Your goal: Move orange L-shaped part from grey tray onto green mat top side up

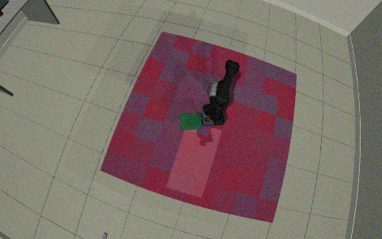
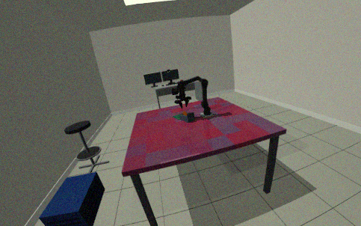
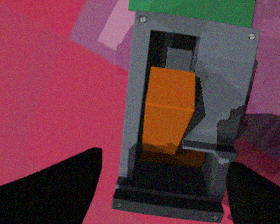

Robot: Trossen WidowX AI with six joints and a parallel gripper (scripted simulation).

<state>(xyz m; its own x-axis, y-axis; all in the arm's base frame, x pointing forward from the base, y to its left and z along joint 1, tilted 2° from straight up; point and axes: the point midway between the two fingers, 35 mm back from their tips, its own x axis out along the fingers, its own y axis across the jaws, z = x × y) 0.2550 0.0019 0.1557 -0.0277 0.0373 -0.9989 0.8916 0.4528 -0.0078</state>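
My gripper tip is now 3 cm past the orange part, 2 cm to the right of it and 10 cm above it. Round my gripper tip: grey tray 2 cm behind, 16 cm below; green mat 5 cm ahead, 14 cm to the right, 16 cm below.
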